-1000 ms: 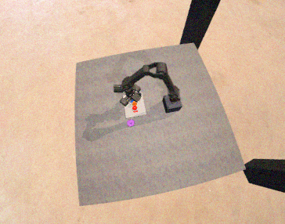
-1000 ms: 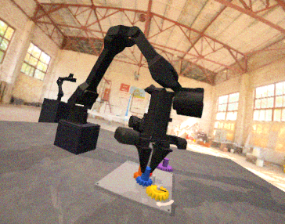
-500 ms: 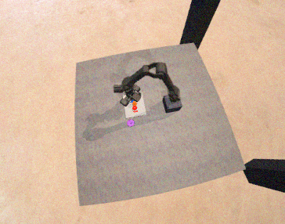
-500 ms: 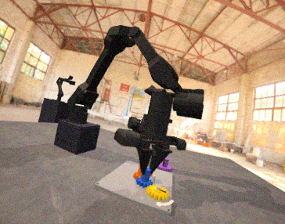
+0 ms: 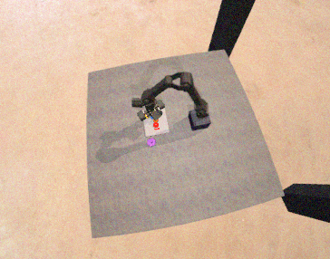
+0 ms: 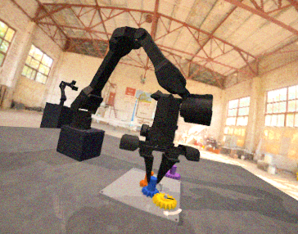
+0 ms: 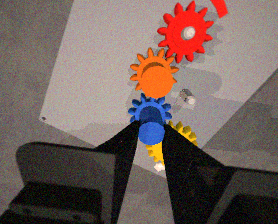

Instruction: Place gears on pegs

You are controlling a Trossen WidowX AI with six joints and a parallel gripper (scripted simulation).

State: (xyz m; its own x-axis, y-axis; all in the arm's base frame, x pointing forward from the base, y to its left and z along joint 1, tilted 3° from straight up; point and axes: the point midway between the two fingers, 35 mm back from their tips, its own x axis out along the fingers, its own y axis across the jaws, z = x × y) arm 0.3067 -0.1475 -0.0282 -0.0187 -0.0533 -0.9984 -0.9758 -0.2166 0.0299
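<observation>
Now: the blue gear 1 cm below my gripper tip. Round my gripper tip: orange gear 4 cm to the left, 1 cm below, 1 cm behind; then red gear 7 cm to the left, 2 cm below; then yellow gear 3 cm to the right, 3 cm ahead, 2 cm below.
</observation>
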